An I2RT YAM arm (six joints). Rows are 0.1 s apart.
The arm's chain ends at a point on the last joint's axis. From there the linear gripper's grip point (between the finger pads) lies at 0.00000 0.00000 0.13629 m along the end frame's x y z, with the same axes.
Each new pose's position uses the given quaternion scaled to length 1; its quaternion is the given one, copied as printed.
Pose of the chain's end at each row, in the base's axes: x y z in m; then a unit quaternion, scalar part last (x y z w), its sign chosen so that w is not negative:
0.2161 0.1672 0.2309 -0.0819 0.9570 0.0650 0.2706
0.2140 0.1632 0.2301 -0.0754 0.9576 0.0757 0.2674
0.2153 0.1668 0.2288 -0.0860 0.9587 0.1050 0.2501
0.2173 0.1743 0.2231 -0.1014 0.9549 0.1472 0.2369
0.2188 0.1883 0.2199 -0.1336 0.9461 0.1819 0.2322
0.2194 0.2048 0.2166 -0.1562 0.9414 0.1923 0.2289
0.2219 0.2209 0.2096 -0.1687 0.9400 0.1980 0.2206
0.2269 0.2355 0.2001 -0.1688 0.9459 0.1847 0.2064
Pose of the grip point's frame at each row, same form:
0.2852 0.1902 0.1157 -0.0819 0.9570 0.0650 0.2706
0.2822 0.1885 0.1149 -0.0754 0.9576 0.0757 0.2674
0.2782 0.2001 0.1126 -0.0860 0.9587 0.1050 0.2501
0.2749 0.2192 0.1080 -0.1014 0.9549 0.1472 0.2369
0.2721 0.2437 0.1073 -0.1336 0.9461 0.1819 0.2322
0.2699 0.2639 0.1047 -0.1562 0.9414 0.1923 0.2289
0.2693 0.2818 0.0973 -0.1687 0.9400 0.1980 0.2206
0.2716 0.2926 0.0847 -0.1688 0.9459 0.1847 0.2064

